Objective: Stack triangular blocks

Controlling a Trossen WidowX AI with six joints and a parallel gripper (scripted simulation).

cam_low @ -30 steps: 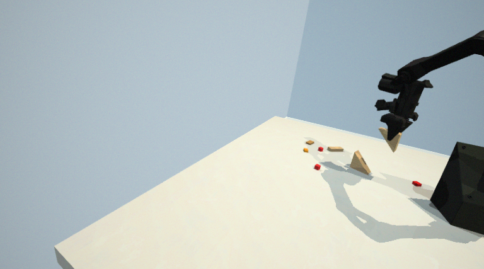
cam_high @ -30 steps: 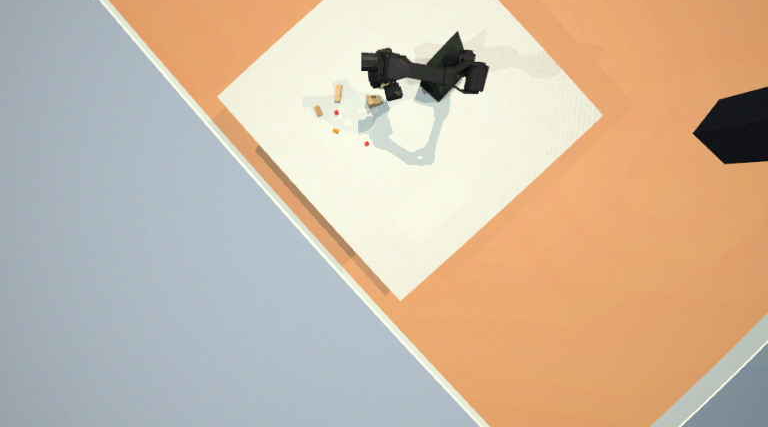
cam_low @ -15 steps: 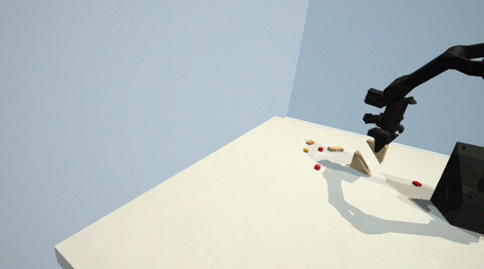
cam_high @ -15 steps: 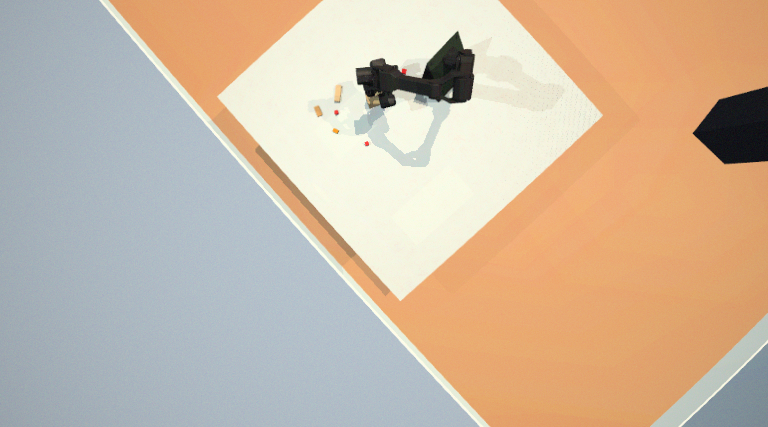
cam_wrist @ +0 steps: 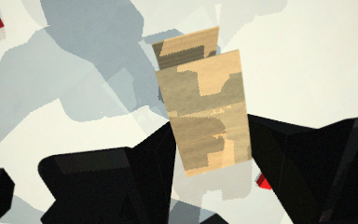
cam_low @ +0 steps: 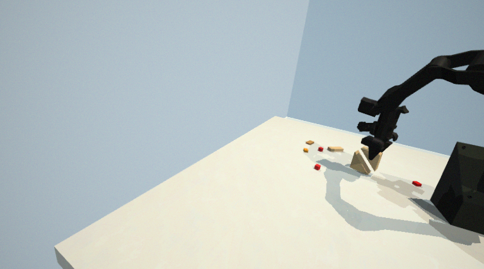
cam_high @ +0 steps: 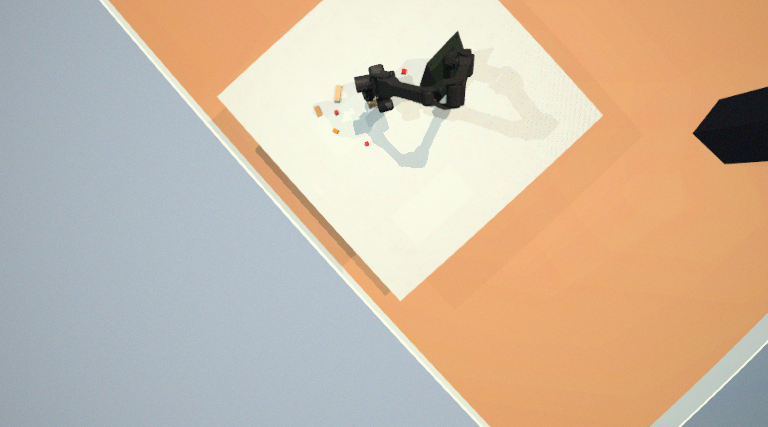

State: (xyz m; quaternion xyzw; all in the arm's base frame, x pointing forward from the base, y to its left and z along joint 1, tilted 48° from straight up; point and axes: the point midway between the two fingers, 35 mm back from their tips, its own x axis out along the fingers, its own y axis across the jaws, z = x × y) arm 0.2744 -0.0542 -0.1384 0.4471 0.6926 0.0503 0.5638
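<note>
Right now my gripper tip is 1 cm below the triangular block. The rest, counted from my gripper tip: orange cube 25 cm ahead, 6 cm to the right, 6 cm below; red cube 17 cm behind, 6 cm below.
</note>
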